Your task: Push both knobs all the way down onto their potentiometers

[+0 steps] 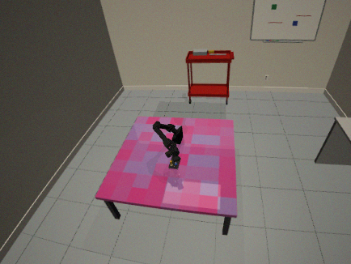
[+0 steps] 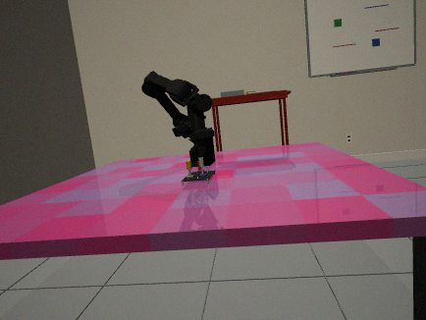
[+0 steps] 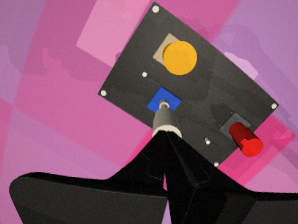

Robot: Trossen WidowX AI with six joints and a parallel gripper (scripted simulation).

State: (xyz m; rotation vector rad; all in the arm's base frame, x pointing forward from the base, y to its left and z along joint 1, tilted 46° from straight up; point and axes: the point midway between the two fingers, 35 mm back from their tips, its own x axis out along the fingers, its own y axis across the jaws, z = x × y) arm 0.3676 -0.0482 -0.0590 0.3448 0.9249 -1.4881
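Right now the red knob is 8 cm behind my gripper tip, 4 cm below it and 1 cm to the right of it.
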